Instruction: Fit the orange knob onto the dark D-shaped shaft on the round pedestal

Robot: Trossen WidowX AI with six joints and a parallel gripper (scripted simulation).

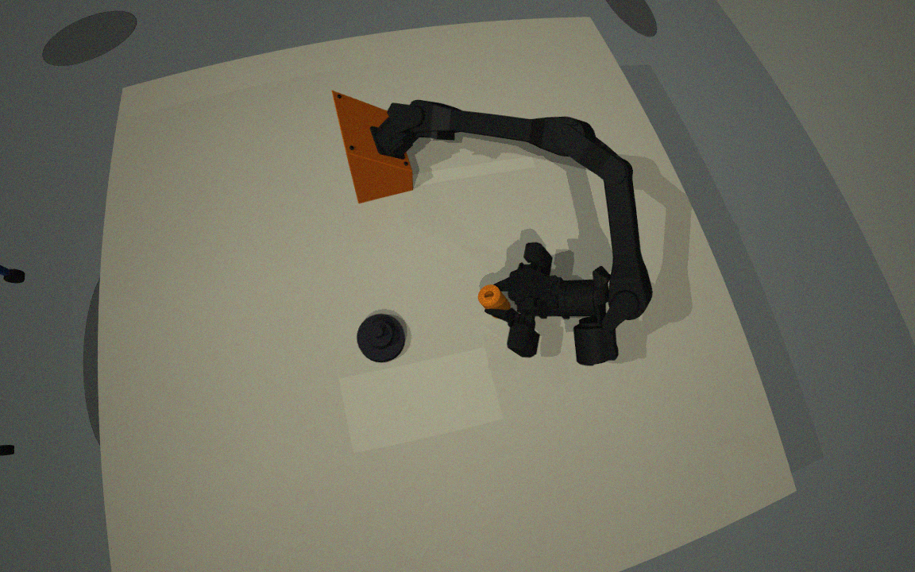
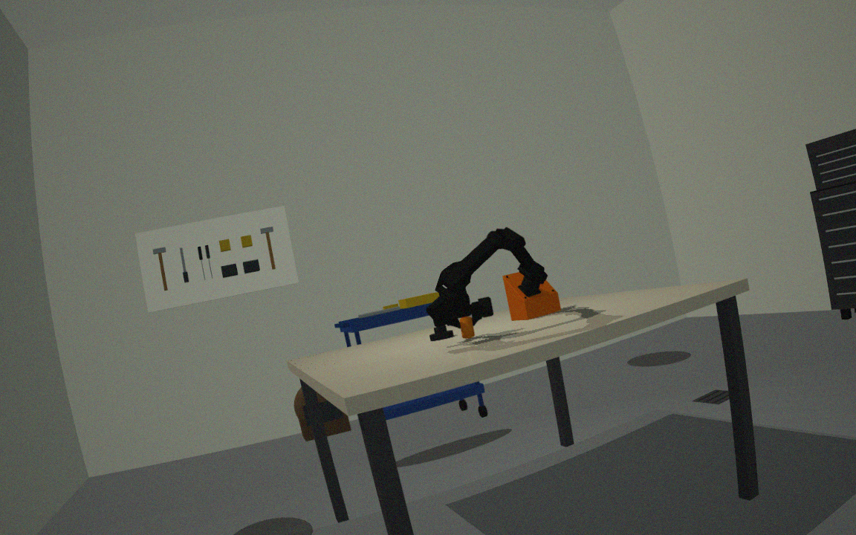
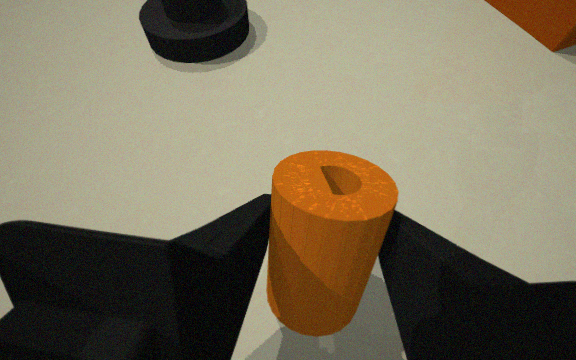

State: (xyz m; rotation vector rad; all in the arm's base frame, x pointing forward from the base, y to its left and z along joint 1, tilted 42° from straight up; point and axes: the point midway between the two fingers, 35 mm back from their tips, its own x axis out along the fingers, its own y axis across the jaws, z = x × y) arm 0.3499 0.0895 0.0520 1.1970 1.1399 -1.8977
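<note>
Right now the orange knob is 10 mm ahead of my gripper tip and 10 mm to the left of it. Round my gripper tip: dark round pedestal (200 mm to the right, 10 mm below).
</note>
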